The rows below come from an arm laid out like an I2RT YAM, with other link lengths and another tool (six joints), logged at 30 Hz.
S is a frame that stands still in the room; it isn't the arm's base.
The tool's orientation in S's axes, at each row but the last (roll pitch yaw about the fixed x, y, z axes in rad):
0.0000, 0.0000, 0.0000
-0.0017, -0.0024, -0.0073
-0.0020, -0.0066, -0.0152
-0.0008, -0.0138, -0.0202
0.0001, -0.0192, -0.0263
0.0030, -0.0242, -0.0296
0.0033, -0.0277, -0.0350
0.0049, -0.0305, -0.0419
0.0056, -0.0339, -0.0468
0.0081, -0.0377, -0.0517
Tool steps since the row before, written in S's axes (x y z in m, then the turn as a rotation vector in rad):
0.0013, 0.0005, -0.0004, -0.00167, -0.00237, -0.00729
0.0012, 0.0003, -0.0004, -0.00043, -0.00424, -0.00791
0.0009, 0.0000, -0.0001, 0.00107, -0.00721, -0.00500
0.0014, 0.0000, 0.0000, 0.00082, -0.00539, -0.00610
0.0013, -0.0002, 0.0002, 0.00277, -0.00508, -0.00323
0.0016, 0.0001, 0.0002, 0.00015, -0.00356, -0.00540
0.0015, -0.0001, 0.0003, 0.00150, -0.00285, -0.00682
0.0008, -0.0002, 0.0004, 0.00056, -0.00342, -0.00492
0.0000, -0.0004, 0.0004, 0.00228, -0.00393, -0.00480
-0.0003, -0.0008, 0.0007, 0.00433, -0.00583, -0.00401
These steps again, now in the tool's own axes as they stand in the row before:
0.0013, 0.0005, -0.0004, -0.00167, -0.00237, -0.00729
0.0012, 0.0003, -0.0004, -0.00042, -0.00423, -0.00792
0.0009, 0.0000, -0.0001, 0.00115, -0.00718, -0.00502
0.0014, 0.0000, 0.0000, 0.00084, -0.00537, -0.00612
0.0013, -0.0002, 0.0002, 0.00284, -0.00501, -0.00328
0.0016, 0.0001, 0.0002, 0.00012, -0.00357, -0.00539
0.0015, 0.0000, 0.0003, 0.00141, -0.00282, -0.00685
0.0008, -0.0002, 0.0004, 0.00055, -0.00342, -0.00492
0.0000, -0.0004, 0.0004, 0.00230, -0.00385, -0.00486
-0.0002, -0.0008, 0.0007, 0.00447, -0.00563, -0.00414

